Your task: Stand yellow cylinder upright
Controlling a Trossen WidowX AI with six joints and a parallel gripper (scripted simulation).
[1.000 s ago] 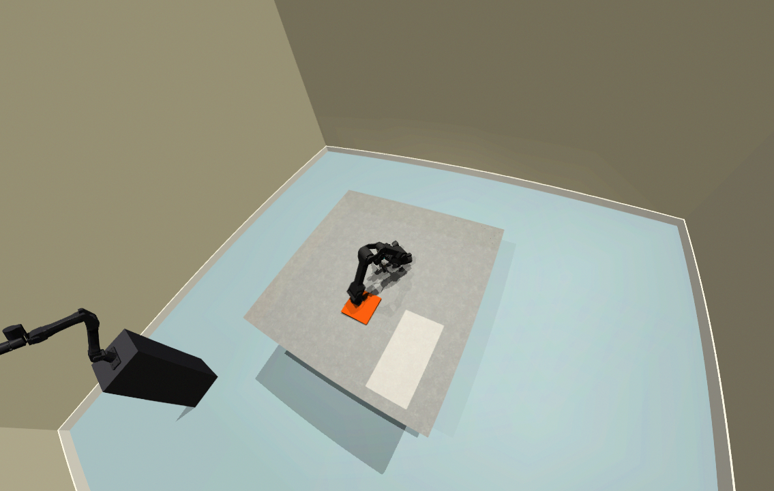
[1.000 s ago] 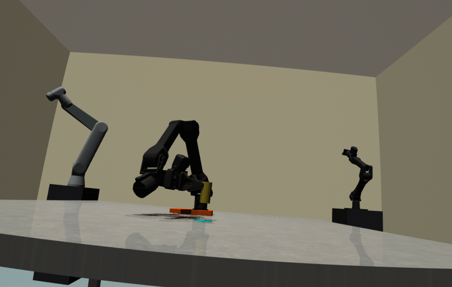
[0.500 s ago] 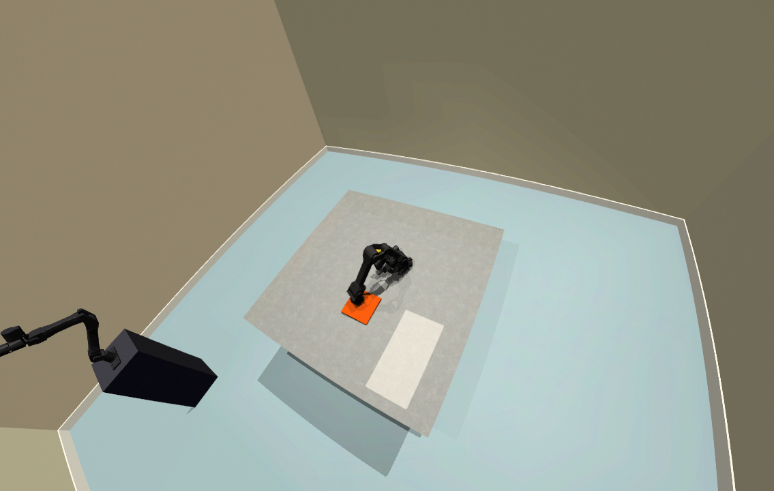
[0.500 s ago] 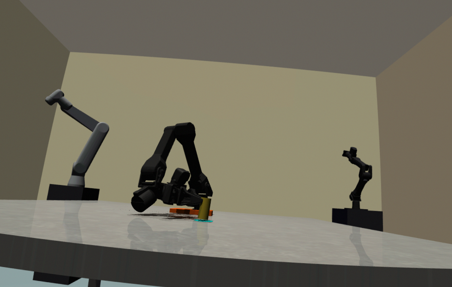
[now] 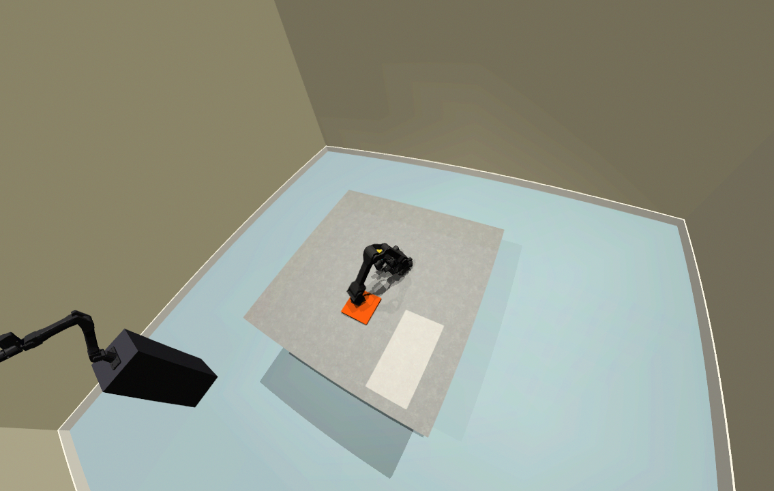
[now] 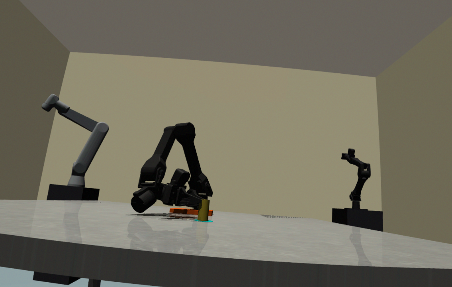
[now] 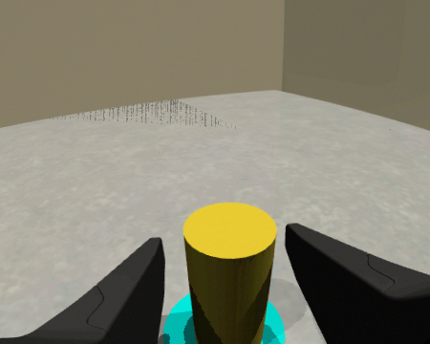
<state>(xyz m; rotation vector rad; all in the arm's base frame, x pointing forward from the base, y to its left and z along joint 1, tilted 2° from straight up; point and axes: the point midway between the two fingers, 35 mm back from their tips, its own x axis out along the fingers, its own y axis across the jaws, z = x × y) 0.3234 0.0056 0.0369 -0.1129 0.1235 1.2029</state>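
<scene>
Now: the yellow tall cylinder 30 mm below my gripper tip. From my gripper tip the other things lie so: cyan circle 60 mm below.
</scene>
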